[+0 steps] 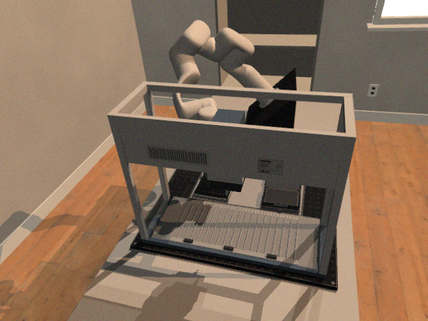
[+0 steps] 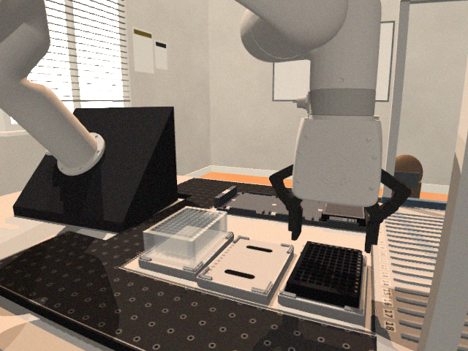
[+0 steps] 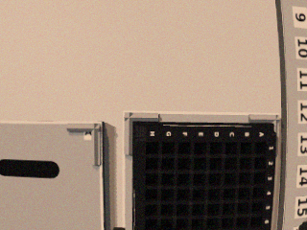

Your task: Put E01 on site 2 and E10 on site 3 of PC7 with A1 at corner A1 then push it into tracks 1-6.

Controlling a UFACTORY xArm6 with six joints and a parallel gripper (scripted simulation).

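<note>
Right now the 96-well plate E01 is 50 mm below my hand. Also, from my hand: nest S2: 110 mm behind, 10 mm to the left, 60 mm below; then clear deep-well block E07: 210 mm behind, 40 mm to the left, 40 mm below; then nest S3: 60 mm below.
</note>
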